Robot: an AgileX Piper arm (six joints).
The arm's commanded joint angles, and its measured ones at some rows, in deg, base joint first. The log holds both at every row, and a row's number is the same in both.
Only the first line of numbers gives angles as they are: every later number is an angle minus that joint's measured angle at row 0.
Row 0, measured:
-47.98 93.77 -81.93 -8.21 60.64 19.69
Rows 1 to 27, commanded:
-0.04 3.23 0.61 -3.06 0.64 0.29
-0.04 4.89 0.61 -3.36 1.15 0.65
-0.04 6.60 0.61 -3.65 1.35 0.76
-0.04 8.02 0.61 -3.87 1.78 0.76
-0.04 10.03 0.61 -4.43 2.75 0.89
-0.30 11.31 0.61 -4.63 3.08 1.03
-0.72 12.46 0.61 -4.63 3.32 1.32
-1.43 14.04 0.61 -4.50 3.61 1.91
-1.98 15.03 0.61 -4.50 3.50 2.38
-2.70 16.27 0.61 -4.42 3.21 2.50
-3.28 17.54 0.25 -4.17 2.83 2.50
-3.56 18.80 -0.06 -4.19 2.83 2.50
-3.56 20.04 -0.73 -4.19 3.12 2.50
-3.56 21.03 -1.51 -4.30 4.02 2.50
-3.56 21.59 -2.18 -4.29 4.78 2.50
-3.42 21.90 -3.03 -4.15 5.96 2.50
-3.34 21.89 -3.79 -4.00 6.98 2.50
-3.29 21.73 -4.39 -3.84 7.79 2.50
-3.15 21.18 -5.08 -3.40 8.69 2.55
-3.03 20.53 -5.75 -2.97 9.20 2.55
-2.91 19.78 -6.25 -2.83 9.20 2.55
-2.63 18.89 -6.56 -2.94 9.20 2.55
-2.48 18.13 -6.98 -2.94 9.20 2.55
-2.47 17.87 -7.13 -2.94 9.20 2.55
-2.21 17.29 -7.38 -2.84 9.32 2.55
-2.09 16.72 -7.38 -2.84 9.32 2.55
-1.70 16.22 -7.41 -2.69 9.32 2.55
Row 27, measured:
-2.62 18.57 -6.81 -3.32 8.43 2.38
